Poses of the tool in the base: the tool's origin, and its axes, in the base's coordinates. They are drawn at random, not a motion.
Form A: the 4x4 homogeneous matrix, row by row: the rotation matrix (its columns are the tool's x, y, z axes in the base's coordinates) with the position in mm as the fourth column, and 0 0 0 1 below. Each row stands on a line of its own.
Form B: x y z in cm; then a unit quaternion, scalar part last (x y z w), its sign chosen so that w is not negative. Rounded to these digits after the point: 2 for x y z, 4 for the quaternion. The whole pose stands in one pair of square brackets.
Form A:
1:
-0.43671 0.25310 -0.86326 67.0
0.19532 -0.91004 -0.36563 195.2
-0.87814 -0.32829 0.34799 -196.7
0 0 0 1
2:
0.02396 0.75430 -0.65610 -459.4
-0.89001 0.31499 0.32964 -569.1
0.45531 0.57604 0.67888 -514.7
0 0 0 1
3:
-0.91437 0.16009 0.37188 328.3
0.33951 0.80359 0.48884 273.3
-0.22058 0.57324 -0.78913 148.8
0 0 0 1
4:
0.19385 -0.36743 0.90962 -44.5
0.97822 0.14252 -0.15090 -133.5
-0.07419 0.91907 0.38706 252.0
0 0 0 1
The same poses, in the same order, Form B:
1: [6.70 19.52 -19.67 0.5304 0.2114 -0.8208 0.0176]
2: [-45.94 -56.91 -51.47 0.0867 -0.3912 -0.5788 0.7103]
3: [32.83 27.33 14.88 0.1334 0.9364 0.2836 0.1582]
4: [-4.45 -13.35 25.20 0.4075 0.3747 0.5125 0.6564]
